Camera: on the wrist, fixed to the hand. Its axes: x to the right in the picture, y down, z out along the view.
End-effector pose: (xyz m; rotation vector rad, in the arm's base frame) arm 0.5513 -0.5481 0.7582 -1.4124 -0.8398 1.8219
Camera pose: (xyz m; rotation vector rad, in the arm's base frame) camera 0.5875 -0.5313 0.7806 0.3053 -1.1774 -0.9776
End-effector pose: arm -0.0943 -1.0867 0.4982 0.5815 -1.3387 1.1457
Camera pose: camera -0.0508 -1.0727 0.4955 0.9783 0.6961 -1.3068
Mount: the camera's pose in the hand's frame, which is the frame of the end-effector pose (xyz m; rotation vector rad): -0.0050 -0.0322 -0.0321 -0.2514 0.5944 -3.0171
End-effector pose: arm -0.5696 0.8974 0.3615 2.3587 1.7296 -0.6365
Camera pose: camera -0.5930 0.9151 0.3966 1.3771 -2.2189 -0.3261
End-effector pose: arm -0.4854 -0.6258 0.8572 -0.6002 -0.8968 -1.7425
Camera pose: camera -0.5133 -0.6429 0.8252 -1.0387 0.2185 1.3816
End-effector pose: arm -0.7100 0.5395 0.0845 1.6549 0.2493 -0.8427
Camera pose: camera -0.7198 0.5793 0.0642 0.1678 -2.2353 1.1768
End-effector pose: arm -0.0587 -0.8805 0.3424 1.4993 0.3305 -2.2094
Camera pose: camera -0.0467 -0.8374 0.3331 -0.0745 -1.4016 0.2765
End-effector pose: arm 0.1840 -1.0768 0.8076 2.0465 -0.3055 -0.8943
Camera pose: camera 0.1992 -1.0351 0.7965 -0.4817 -2.4802 0.7680
